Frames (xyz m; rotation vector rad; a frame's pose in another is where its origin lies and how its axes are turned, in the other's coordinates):
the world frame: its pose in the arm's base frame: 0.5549 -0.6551 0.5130 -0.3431 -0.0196 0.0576
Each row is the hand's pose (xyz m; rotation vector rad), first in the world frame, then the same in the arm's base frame.
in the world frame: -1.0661 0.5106 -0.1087 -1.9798 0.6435 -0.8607
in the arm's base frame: -0.5332 -0.2753 0.2287 -2.2794 0.4464 -1.0063
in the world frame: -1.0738 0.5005 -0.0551 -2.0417 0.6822 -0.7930
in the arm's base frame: -0.5419 -0.2673 0.2825 -2.3452 0.4990 -0.9466
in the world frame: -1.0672 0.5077 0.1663 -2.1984 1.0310 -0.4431
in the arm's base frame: -0.5421 -0.1858 0.4885 -2.5117 0.9329 -0.6544
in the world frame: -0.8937 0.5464 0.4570 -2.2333 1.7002 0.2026
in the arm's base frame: -0.3794 -0.0415 0.7509 -2.5169 1.7725 -0.1071
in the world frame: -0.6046 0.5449 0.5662 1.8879 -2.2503 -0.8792
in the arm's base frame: -0.0939 0.0111 0.8569 1.7976 -2.1743 -0.4324
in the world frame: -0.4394 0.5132 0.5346 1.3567 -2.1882 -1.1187
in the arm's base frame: 0.0736 -0.0195 0.8394 1.2716 -2.2120 -0.6712
